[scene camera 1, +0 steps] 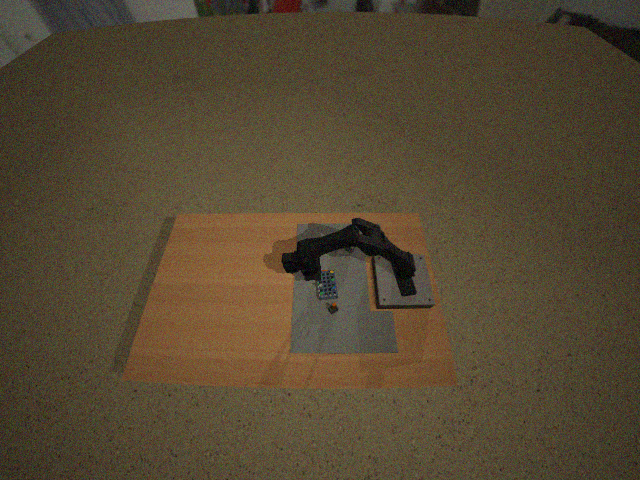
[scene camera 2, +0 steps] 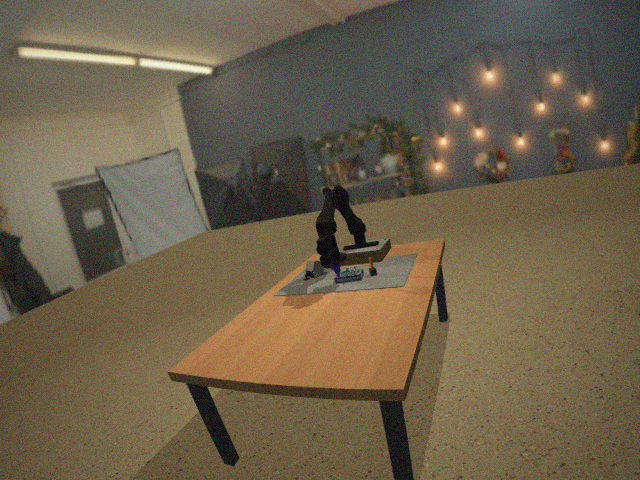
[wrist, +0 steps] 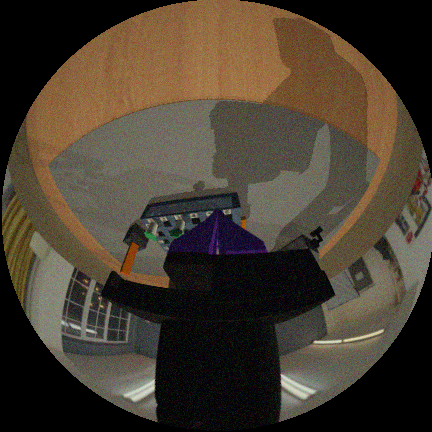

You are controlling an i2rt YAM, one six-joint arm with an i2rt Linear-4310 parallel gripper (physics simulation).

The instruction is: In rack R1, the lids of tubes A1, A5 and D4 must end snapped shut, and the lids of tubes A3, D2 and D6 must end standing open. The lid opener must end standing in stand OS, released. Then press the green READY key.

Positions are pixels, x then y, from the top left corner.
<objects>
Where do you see a grey mat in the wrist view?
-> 292,173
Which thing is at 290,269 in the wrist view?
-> My gripper.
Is my gripper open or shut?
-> Shut.
</objects>
